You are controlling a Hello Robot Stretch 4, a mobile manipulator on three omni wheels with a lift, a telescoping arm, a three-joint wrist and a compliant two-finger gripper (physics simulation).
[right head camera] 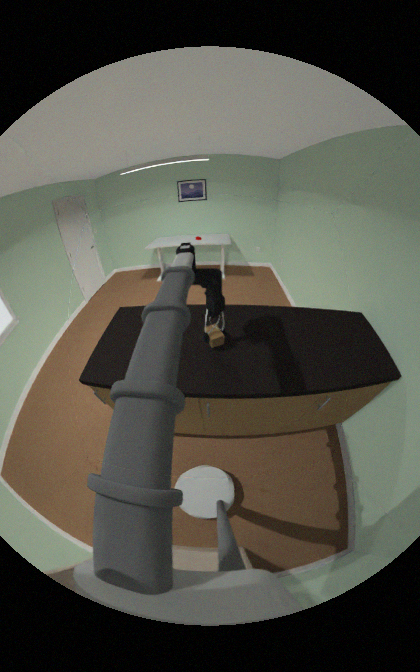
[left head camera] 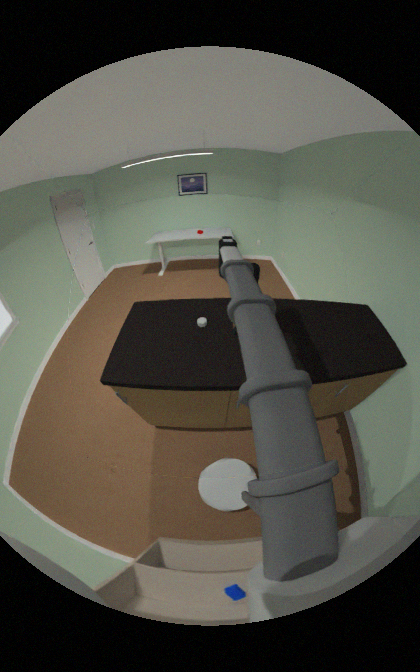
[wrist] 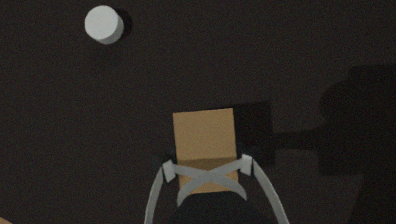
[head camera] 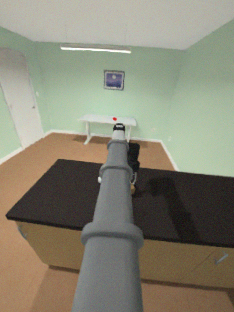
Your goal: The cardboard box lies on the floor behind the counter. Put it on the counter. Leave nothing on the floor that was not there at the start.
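Places are measured from the robot's base along level axes (x ahead, y left, z up), in metres.
Where they show: gripper, fingertip midpoint: [wrist: 206,155].
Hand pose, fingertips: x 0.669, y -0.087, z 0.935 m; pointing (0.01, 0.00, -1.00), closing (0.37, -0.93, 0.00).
After its pixels a point has its place.
The cardboard box [wrist: 205,134] {x 0.698, y -0.076, z 0.976 m} [right head camera: 216,337] [head camera: 132,189] {x 0.641, y -0.112, z 0.972 m} is a small tan block held over the middle of the black counter top [wrist: 108,114] {x 0.673, y 0.064, z 0.882 m} [head camera: 181,206] {x 0.609, y -0.441, z 0.882 m} [left head camera: 160,350] [right head camera: 300,350]. My gripper [wrist: 207,167] {x 0.669, y -0.087, z 0.935 m} [right head camera: 214,326] is shut on the box, with one finger pad on each side. The box's shadow falls close beside it on the counter. I cannot tell whether the box touches the top. My telescoping arm [head camera: 114,223] {x 0.187, y -0.001, z 1.368 m} reaches out over the counter and hides most of the gripper in the head view.
A small white cylinder [wrist: 104,24] {x 0.795, y 0.099, z 0.906 m} [left head camera: 201,321] stands on the counter, left of the box. A white table [head camera: 94,119] {x 3.351, y 0.669, z 0.693 m} with a red object [head camera: 115,118] {x 3.444, y 0.110, z 0.738 m} stands at the back wall. A door [head camera: 19,97] {x 3.055, y 2.361, z 1.164 m} is at the left. An open carton [left head camera: 200,565] with a blue item [left head camera: 235,592] stands behind my base.
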